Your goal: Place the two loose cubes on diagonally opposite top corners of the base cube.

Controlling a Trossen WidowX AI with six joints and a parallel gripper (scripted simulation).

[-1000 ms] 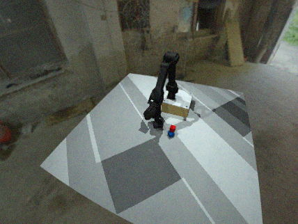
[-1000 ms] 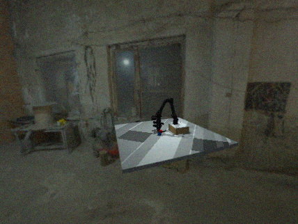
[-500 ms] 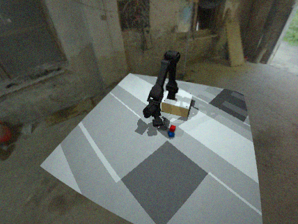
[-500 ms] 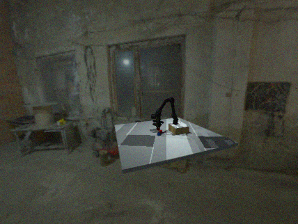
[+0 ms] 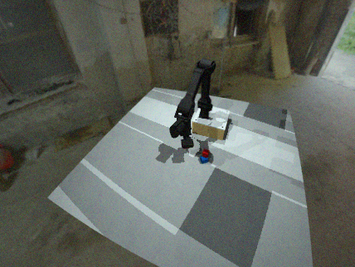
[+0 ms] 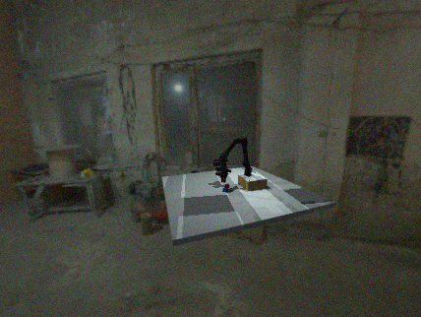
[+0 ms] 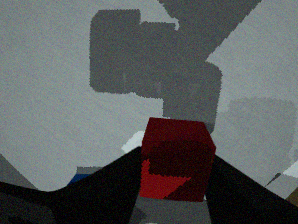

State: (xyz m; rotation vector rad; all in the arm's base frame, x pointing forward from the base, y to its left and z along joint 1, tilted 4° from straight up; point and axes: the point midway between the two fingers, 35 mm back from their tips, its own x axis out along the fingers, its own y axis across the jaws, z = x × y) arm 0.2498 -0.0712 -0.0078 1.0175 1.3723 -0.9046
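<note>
My gripper tip is 50 mm short of the blue base cube, 120 mm to the right of it and 50 mm above it.
</note>
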